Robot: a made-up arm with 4 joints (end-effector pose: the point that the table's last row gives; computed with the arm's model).
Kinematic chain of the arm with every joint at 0, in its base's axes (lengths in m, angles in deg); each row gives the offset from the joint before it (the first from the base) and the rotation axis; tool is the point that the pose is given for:
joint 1: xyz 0 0 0.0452 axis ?
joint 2: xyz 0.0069 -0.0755 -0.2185 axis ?
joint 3: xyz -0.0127 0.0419 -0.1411 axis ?
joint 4: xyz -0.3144 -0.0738 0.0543 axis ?
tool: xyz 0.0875 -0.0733 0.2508
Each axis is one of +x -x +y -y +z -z.
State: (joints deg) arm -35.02 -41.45 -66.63 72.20
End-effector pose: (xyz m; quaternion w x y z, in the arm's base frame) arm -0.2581 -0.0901 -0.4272 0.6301 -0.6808 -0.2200 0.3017
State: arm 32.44 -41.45 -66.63 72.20
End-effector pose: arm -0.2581 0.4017 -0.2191 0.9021 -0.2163 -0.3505 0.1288
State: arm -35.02 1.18 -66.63 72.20
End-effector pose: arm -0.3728 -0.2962 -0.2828 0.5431 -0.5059 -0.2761 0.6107
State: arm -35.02 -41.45 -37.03 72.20
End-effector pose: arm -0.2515 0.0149 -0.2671 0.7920 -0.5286 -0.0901 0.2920
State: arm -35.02 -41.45 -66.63 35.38
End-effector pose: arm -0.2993 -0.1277 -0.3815 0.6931 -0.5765 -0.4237 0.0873
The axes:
joint 1: +x
joint 2: +z
joint 3: +y
joint 4: +z

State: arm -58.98 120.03 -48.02 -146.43
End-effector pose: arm 0.2866 -0.6743 0.2476 0.9201 -0.1797 0.1399 -0.3188
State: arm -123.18 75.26 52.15 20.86
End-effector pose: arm 0.0997 -0.0105 0.0461 0.1089 -0.6236 0.7737 -0.0260
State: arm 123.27 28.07 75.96 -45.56
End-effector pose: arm 0.2600 0.0489 -0.0490 0.6946 0.5103 0.3395 0.3766
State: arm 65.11 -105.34 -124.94 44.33
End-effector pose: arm 0.0237 0.6647 -0.1824 0.7962 -0.5071 -0.0693 -0.3226
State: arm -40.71 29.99 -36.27 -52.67
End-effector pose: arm -0.3107 -0.5213 0.0944 0.9451 -0.1314 -0.2841 -0.0939
